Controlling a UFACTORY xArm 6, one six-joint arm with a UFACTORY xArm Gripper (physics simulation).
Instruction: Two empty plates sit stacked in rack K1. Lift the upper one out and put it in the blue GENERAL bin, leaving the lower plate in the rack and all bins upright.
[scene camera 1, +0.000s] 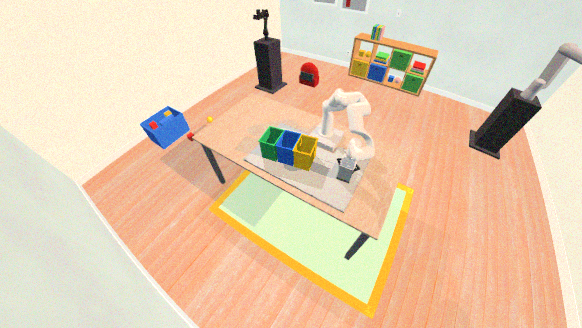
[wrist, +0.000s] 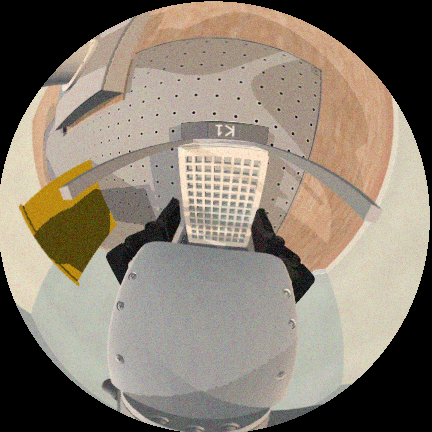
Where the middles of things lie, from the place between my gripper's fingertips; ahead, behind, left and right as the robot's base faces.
Labels:
Now: hand 5 cm short of the yellow bin (wrist: 69, 231), 31 cm to the left of it and 4 cm below it.

